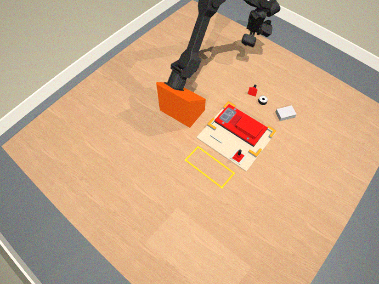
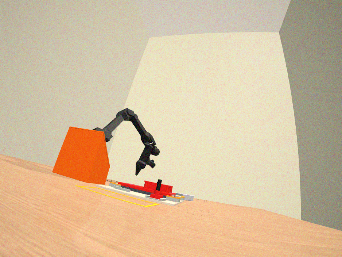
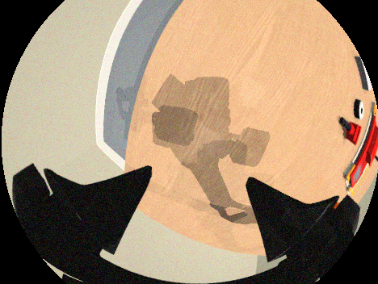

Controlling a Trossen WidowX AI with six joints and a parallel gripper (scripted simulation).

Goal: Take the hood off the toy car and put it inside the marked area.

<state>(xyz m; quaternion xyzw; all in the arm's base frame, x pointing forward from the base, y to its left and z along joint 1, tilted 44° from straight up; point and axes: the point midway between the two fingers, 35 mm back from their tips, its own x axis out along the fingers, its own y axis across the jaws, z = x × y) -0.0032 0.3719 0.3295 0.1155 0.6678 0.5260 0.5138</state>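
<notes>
My gripper tip is now 270 mm short of the black-and-white wheel, 200 mm to the left of it and 70 mm above it. Round my gripper tip: red hood: 320 mm ahead, 370 mm to the right, 40 mm below; then beige base plate: 310 mm ahead, 410 mm to the right, 70 mm below.
</notes>
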